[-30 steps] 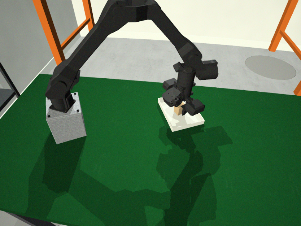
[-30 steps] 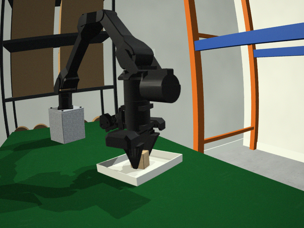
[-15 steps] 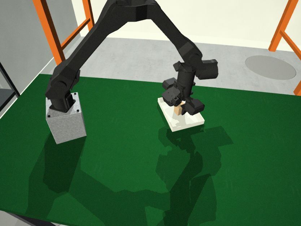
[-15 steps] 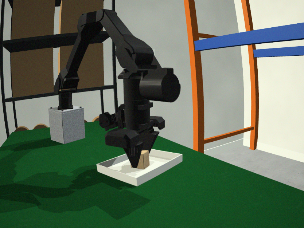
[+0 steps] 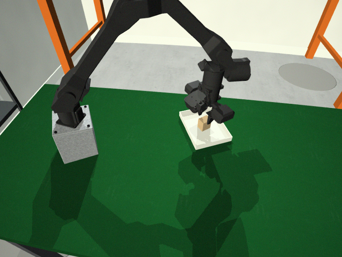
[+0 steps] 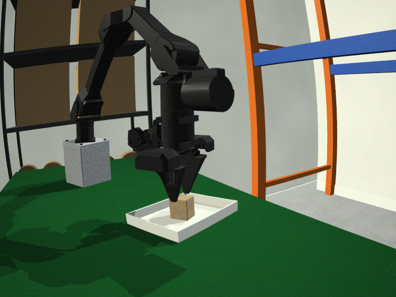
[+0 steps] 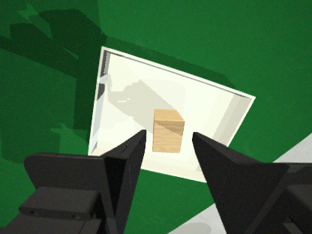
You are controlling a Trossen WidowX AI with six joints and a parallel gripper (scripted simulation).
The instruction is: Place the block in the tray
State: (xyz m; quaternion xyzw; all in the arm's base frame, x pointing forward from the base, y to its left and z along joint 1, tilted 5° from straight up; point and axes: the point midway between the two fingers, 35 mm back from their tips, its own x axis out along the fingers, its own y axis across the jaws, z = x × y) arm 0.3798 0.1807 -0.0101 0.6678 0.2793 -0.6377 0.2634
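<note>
Now: hand 5 cm above the wooden block. The rest, counted from my hand: white tray: 7 cm below.
</note>
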